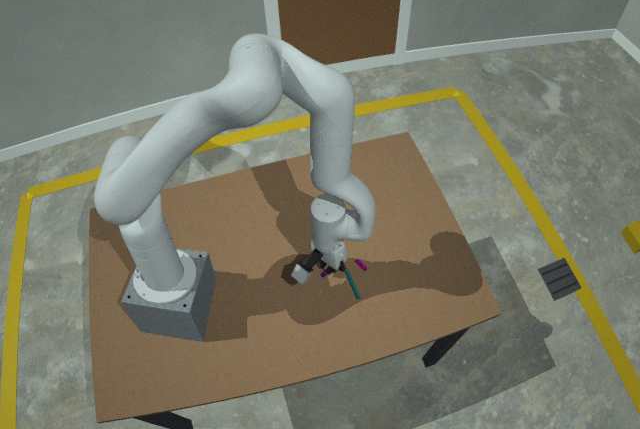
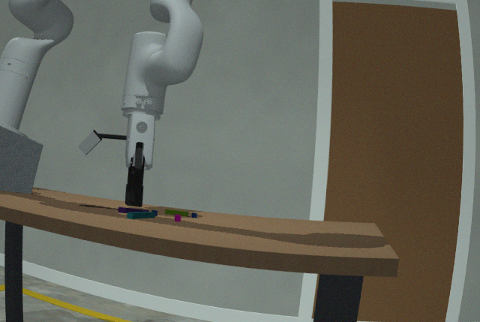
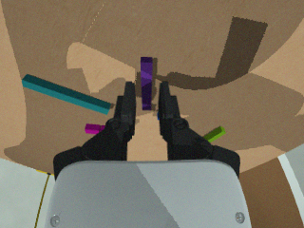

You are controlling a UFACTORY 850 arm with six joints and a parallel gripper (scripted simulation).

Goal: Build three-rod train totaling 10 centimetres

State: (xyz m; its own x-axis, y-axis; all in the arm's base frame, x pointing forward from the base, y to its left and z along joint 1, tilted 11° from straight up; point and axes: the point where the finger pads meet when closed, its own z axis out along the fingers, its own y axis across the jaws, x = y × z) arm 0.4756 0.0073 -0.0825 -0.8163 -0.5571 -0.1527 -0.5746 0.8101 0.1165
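The purple rod is 30 mm below my hand. The rest, counted from my hand: lime rod (20 mm ahead, 140 mm to the left, 30 mm below); turquoise rod (60 mm ahead, 70 mm to the right, 30 mm below).
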